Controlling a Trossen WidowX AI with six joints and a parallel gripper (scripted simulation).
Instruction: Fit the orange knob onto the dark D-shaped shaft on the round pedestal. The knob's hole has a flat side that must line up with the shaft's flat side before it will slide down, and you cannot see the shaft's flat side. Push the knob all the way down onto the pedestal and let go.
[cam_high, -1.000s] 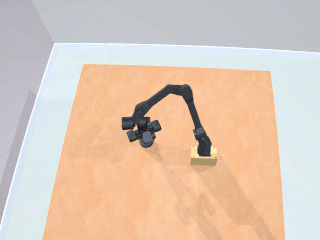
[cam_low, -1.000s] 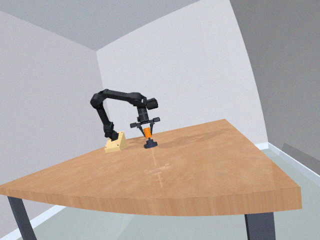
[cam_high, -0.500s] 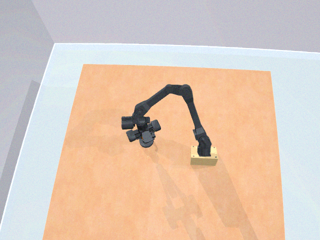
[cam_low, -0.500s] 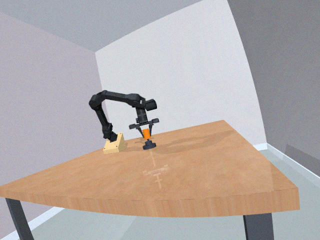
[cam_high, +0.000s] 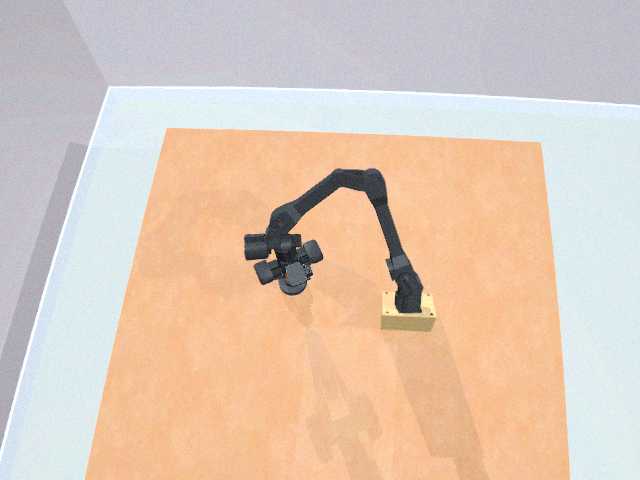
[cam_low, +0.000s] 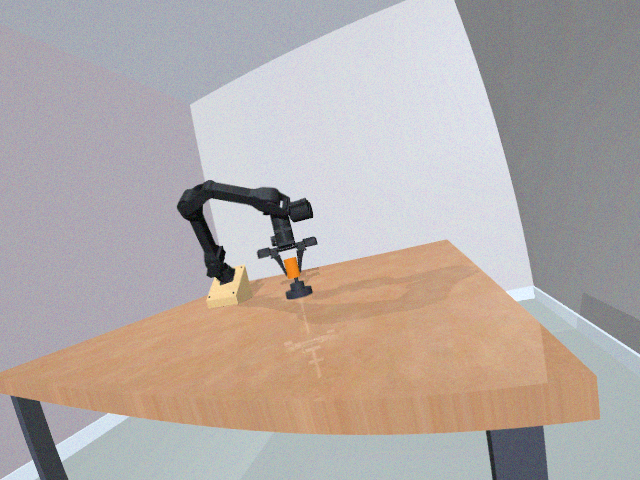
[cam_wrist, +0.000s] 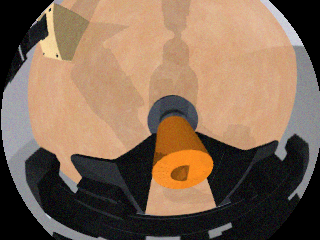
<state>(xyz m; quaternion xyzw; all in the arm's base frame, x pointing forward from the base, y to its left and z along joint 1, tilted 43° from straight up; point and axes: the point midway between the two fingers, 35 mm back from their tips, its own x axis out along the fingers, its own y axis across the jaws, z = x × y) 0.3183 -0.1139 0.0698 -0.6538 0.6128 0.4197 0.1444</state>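
The orange knob is 2 cm above my gripper tip. The rest, counted from my gripper tip: dark round pedestal (4 cm below).
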